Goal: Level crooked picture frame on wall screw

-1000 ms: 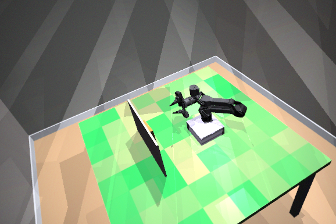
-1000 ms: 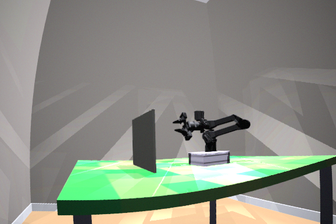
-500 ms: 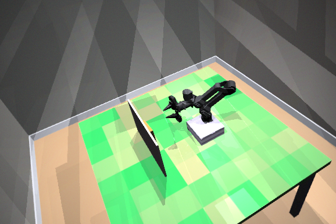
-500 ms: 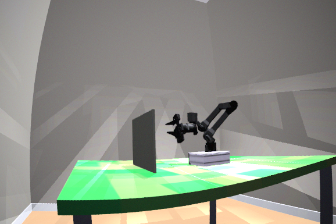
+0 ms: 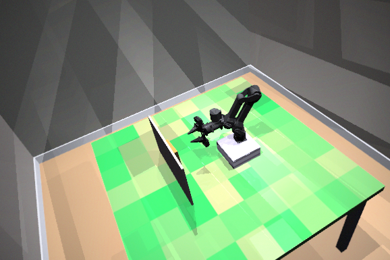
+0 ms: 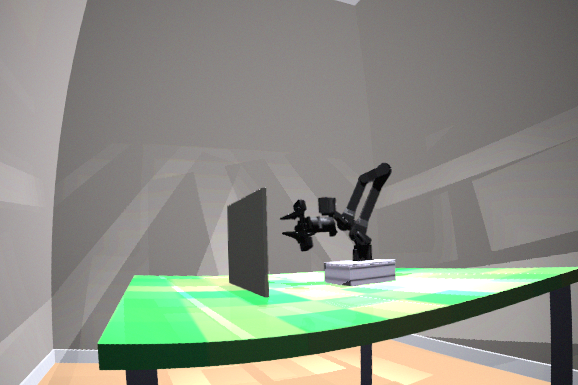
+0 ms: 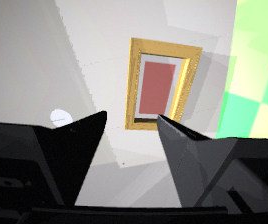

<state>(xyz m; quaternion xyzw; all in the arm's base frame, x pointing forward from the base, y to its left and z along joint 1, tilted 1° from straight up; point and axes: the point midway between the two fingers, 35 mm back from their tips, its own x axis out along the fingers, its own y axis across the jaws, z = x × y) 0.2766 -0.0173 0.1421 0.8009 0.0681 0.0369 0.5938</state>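
Right now my gripper tip is 12 cm short of the picture frame, 3 cm to the right of it and 5 cm above it. Round my gripper tip: wall panel (13 cm ahead, 3 cm to the left, 6 cm below).
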